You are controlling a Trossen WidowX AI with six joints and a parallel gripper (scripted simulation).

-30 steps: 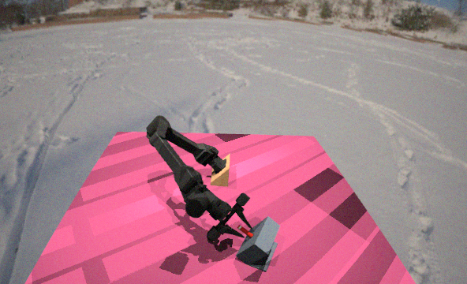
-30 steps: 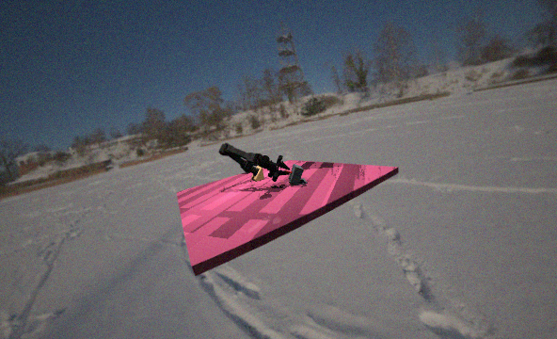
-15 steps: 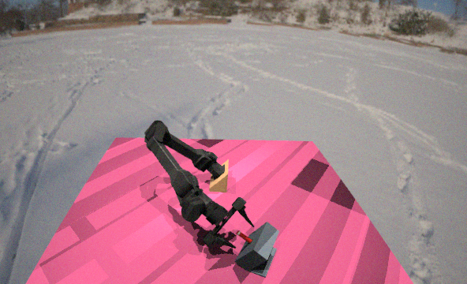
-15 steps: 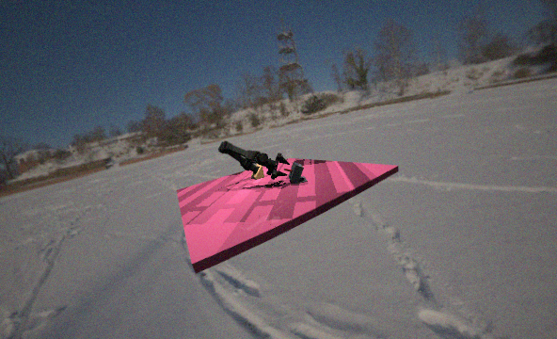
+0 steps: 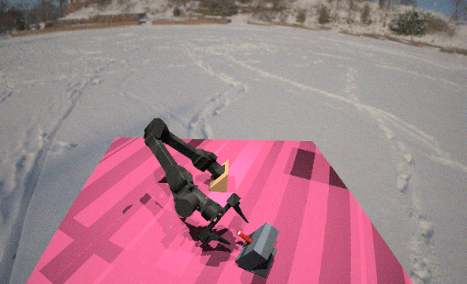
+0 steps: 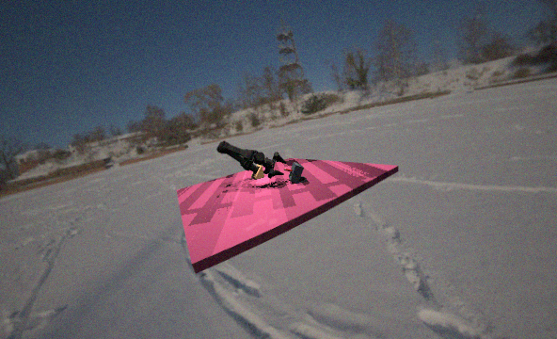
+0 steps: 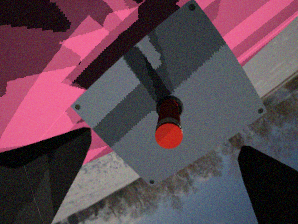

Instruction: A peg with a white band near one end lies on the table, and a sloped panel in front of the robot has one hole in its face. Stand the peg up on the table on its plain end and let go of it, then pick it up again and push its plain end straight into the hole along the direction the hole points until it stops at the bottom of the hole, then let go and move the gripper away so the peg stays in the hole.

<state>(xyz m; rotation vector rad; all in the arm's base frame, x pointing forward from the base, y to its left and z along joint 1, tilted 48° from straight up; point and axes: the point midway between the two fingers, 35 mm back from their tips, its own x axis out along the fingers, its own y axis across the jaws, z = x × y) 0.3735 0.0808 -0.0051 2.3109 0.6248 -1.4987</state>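
Right now my gripper tip is 10 mm to the right of the red peg and 10 mm above it. The rest, counted from my gripper tip: grey sloped panel: 60 mm to the left, 40 mm below, 20 mm ahead.
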